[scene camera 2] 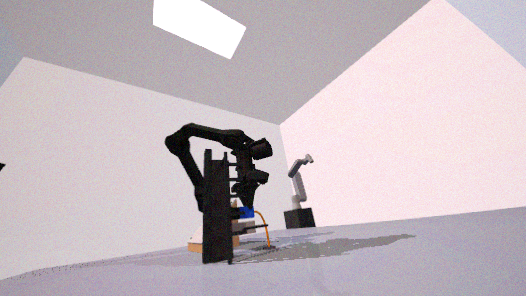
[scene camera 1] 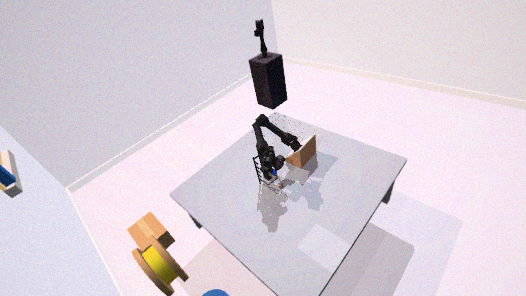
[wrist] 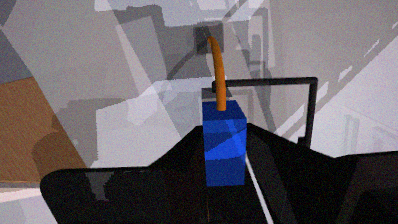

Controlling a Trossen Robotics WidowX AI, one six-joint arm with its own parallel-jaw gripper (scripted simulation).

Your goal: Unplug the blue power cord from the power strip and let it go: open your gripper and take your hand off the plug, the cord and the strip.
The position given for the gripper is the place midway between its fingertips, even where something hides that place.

In view: the gripper (scene camera 2: 249, 209) and a black power strip (scene camera 2: 218, 237).
The gripper is seen too in the wrist view (wrist: 223, 131).
